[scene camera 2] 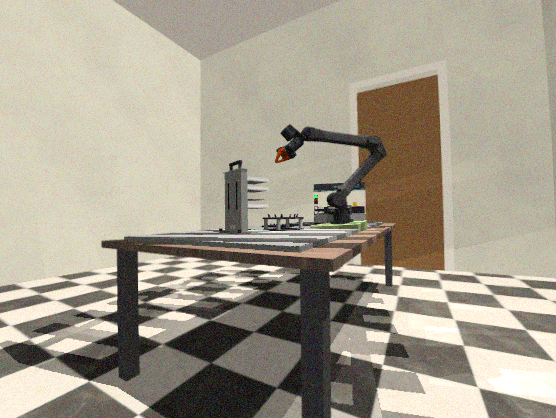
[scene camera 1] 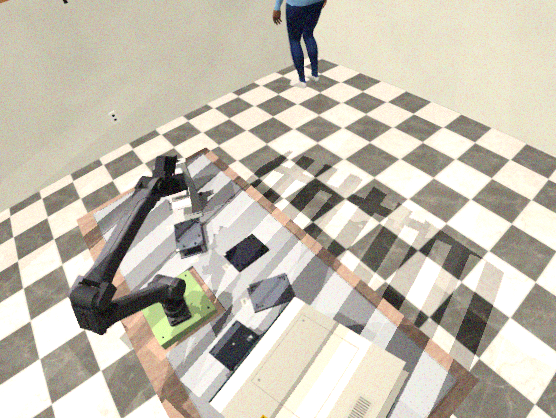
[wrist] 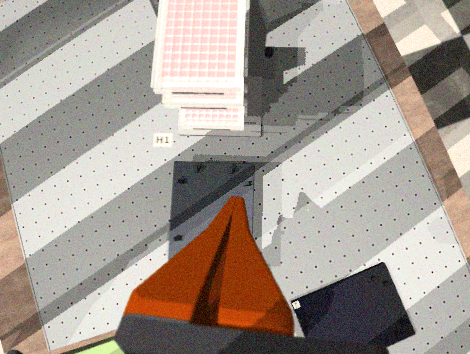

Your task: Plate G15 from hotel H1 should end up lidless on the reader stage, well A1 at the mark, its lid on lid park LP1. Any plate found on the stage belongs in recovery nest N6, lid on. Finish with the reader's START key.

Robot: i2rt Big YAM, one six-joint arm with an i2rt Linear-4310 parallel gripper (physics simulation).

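Places are measured from the arm's base along level axes (x ahead, y right, z down), in millimetres.
Pixels of known places: gripper, between the fingertips: (scene camera 2: 275,162) (wrist: 237,205); arm's base, origin of its link: (scene camera 2: 342,222) (scene camera 1: 177,310).
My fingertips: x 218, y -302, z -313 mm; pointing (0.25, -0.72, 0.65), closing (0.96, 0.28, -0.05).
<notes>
For each thing: its top centre in the pictures, then the offset to it from my fingertips.
- black lid park LP1, centre of its top: (wrist: 356,321) (scene camera 1: 245,250) dz +317, dx +136, dy +194 mm
- grey nest, centre of its top: (scene camera 1: 270,290) dz +319, dx +129, dy +421 mm
- cream reader, centre of its top: (scene camera 1: 307,384) (scene camera 2: 339,185) dz +42, dx +35, dy +854 mm
- dark stage, centre of its top: (scene camera 1: 241,349) dz +228, dx -68, dy +608 mm
Hotel H1 (scene camera 2: 236,200) is a grey tower with stacked plates (scene camera 2: 257,189) (wrist: 202,45); the top one shows pink wells in the wrist view. Plate names are not readable. My gripper (scene camera 2: 278,159) (wrist: 237,205) is shut and empty, in the air above the dark grey raised stand (scene camera 1: 190,234) (wrist: 210,187), on the plates' open side. The black lid park LP1 (scene camera 1: 246,252) (wrist: 355,305) bears no lid. A grey nest (scene camera 1: 270,292), label unreadable, lies beside the cream reader (scene camera 1: 285,345). The dark stage (scene camera 1: 234,345) sticks out from the reader; no plate shows on it. The START key cannot be made out.
My arm's green base plate (scene camera 1: 197,302) (wrist: 100,347) sits at the table's edge. The arm covers part of the hotel in scene camera 1's view. A person (scene camera 1: 304,40) stands on the floor away from the table. Striped shadows cross the table.
</notes>
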